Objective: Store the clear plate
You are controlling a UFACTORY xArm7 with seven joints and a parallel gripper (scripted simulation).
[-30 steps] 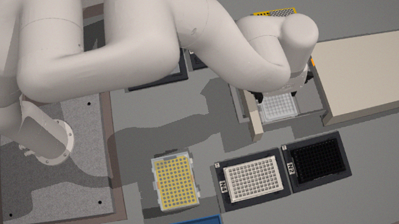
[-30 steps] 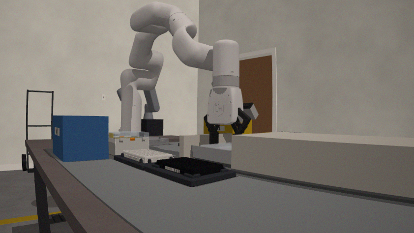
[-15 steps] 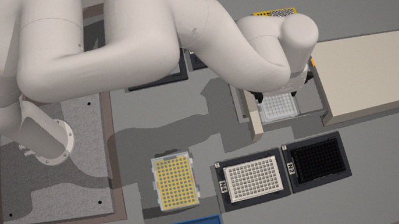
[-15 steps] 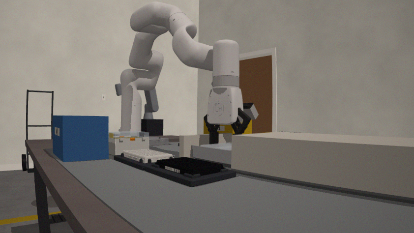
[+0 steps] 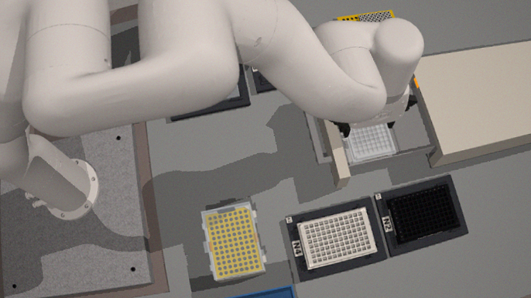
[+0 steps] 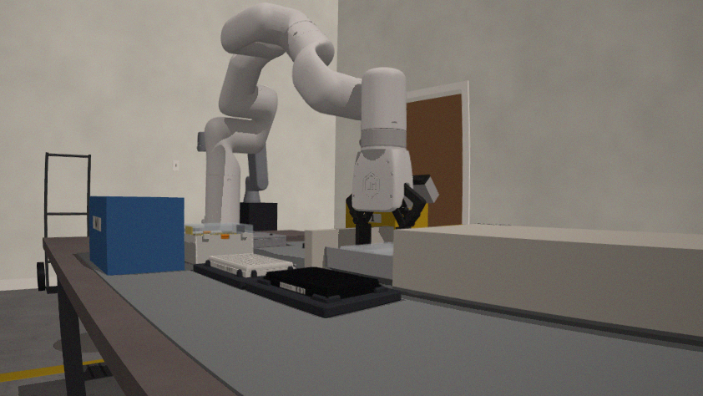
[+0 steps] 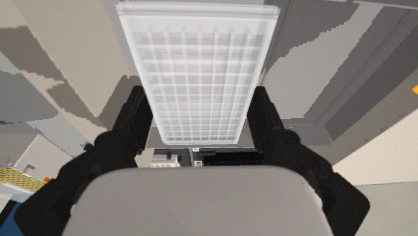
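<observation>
Right now the clear plate is 10 mm below my hand. Round my hand: black plate 40 mm ahead, 190 mm to the right, 30 mm below; yellow rack 90 mm ahead, 170 mm to the left, 10 mm above; drawer 30 mm ahead, 10 mm to the right, 20 mm below.
</observation>
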